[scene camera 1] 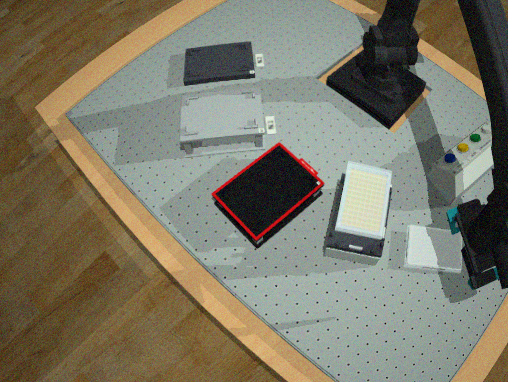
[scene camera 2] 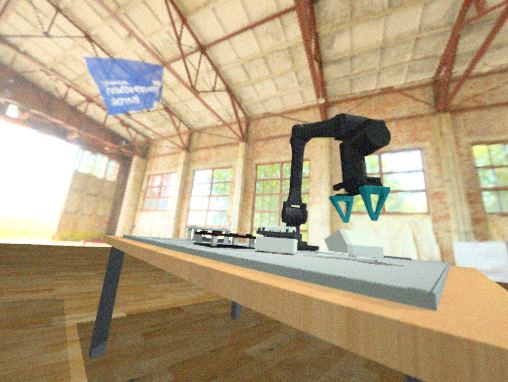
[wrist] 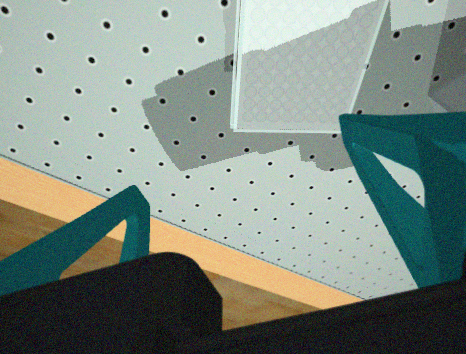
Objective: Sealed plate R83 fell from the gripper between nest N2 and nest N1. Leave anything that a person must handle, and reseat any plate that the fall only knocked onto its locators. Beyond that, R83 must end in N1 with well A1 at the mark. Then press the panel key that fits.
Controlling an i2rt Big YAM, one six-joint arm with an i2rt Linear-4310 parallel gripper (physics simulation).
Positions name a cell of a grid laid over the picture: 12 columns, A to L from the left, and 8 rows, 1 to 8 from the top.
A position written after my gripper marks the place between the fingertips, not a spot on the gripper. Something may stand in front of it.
Observation:
My gripper (scene camera 1: K6) is open and holds nothing. Also in view: a clear well plate (scene camera 1: K6). I also see a grey wedge box with buttons (scene camera 1: K4).
The clear well plate shows as well in the wrist view (wrist: H2). My gripper also shows in scene camera 2 (scene camera 2: I5) and in the wrist view (wrist: G4). The grey wedge box with buttons shows as well in scene camera 2 (scene camera 2: I6).

